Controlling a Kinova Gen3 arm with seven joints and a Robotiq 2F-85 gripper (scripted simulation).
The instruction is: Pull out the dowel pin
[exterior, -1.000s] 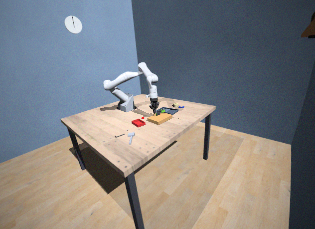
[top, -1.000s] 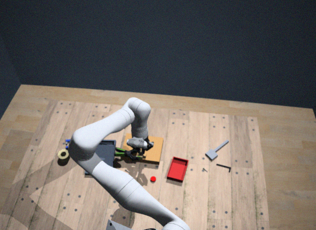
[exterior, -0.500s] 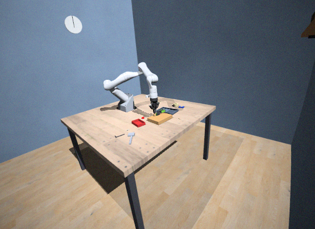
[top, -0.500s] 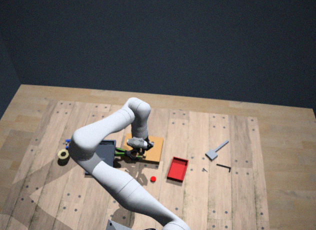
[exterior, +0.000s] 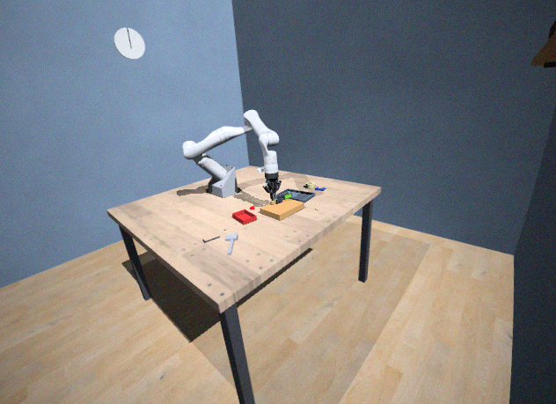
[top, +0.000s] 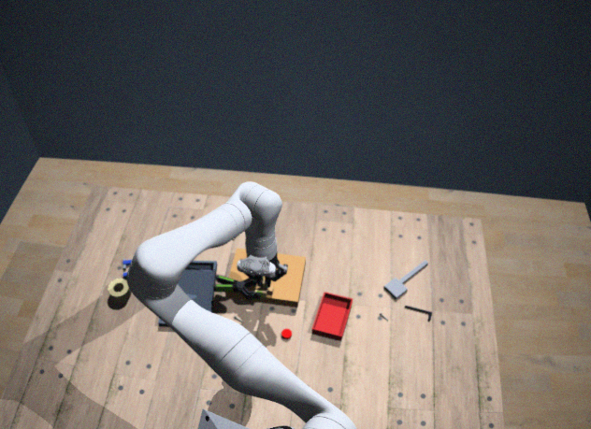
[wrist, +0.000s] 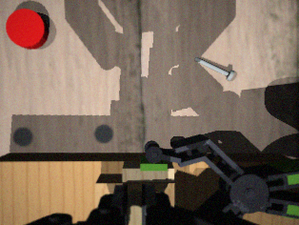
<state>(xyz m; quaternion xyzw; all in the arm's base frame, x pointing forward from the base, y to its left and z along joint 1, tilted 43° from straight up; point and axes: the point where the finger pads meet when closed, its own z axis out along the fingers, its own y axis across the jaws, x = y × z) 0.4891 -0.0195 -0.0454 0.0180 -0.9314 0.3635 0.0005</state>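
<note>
Now: hand 20 mm above the dowel pin. The rest, counted from my hand: bench board (60 mm ahead, 50 mm below, 10 mm to the left); wooden block (40 mm below); red disc (100 mm behind, 80 mm to the right, 70 mm below).
</note>
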